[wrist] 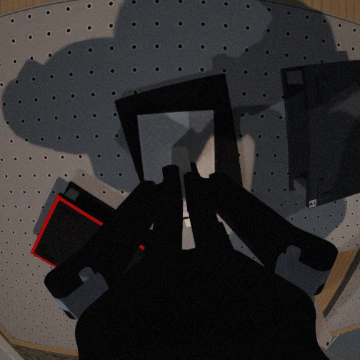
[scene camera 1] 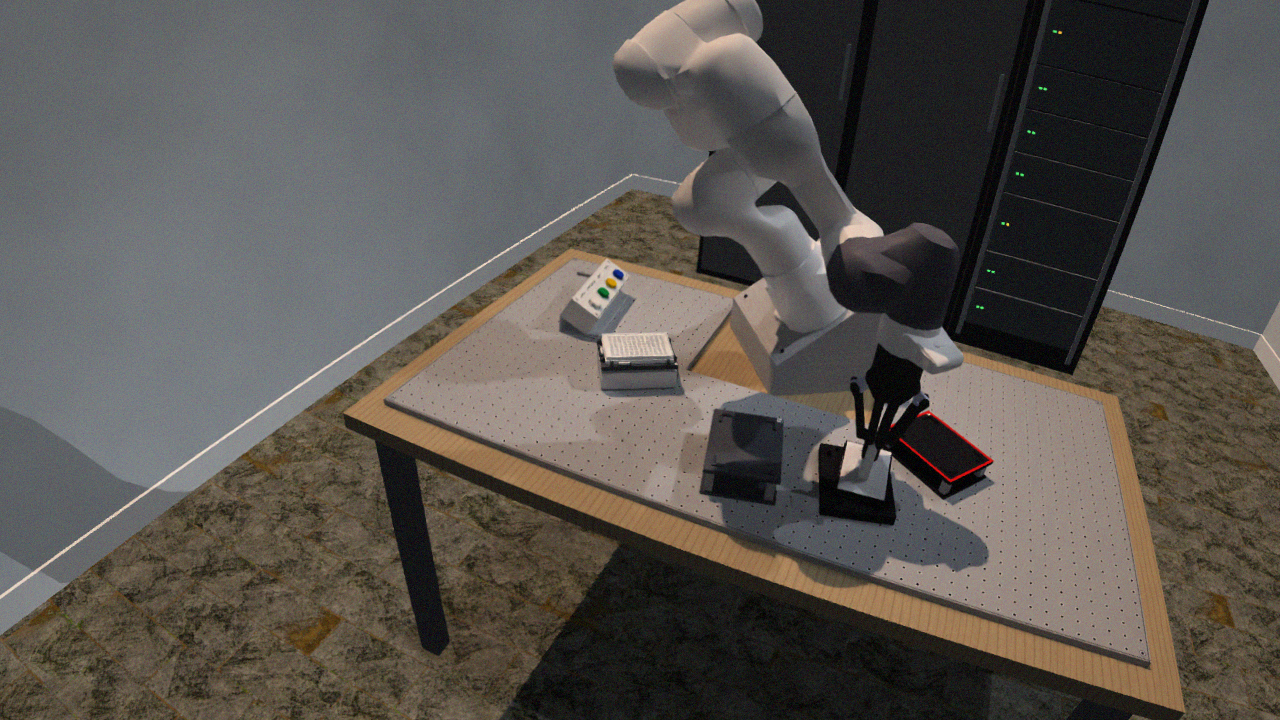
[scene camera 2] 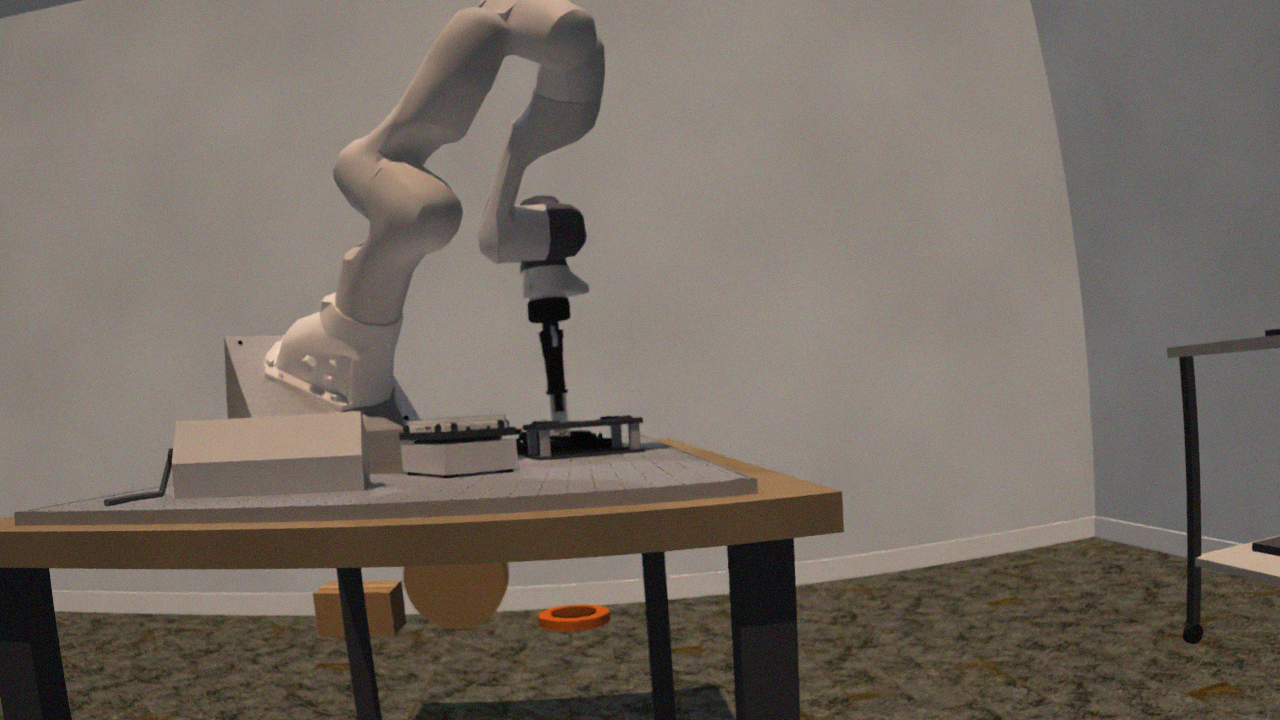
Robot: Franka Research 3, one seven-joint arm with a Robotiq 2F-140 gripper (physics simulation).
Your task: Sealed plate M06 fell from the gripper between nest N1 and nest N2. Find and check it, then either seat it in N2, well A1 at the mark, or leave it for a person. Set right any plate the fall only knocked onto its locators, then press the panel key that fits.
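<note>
My gripper (scene camera 1: 867, 454) (scene camera 2: 559, 414) (wrist: 180, 157) points down over a black square frame (scene camera 1: 854, 508) (wrist: 175, 99) with its fingers together and nothing between them. A pale flat surface (scene camera 1: 852, 484) (wrist: 155, 135) shows inside the frame; in the wrist view the fingertips overlap it. Contact cannot be told. A dark raised stand (scene camera 1: 745, 440) (wrist: 335, 130) on short legs is beside the frame, with an A1 label (wrist: 312, 203) at one corner. A black tray (scene camera 1: 941, 447) (wrist: 70, 230) with a red outline lies on the other side. Which is N1, N2 or M06 cannot be read.
A white block (scene camera 1: 638, 377) (scene camera 2: 460, 455) bears a white patterned plate (scene camera 1: 637, 346) in a dark holder. A sloped panel (scene camera 1: 586, 313) (scene camera 2: 268, 476) with blue, yellow and green keys stands at the far left of the pegboard (scene camera 1: 501, 402). Server racks (scene camera 1: 921, 179) stand behind the arm.
</note>
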